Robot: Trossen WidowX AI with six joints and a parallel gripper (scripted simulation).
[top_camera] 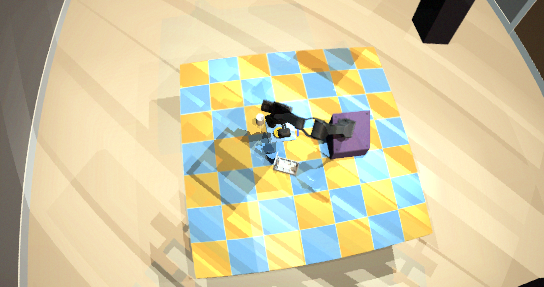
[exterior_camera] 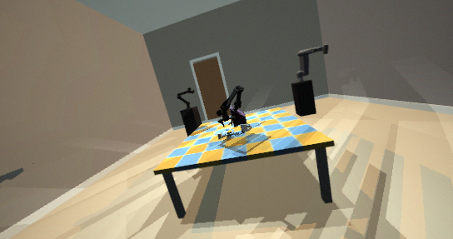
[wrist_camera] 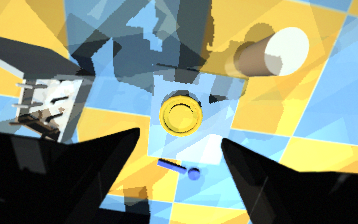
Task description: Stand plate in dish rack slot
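Now: gripper tip 60 mm above the plate. The rest, counted from my gripper tip: white cup 100 mm ahead, 90 mm to the right, 50 mm below; then dish rack 190 mm to the left, 50 mm below, 10 mm behind; then blue spoon 100 mm behind, 70 mm below, 30 mm to the right.
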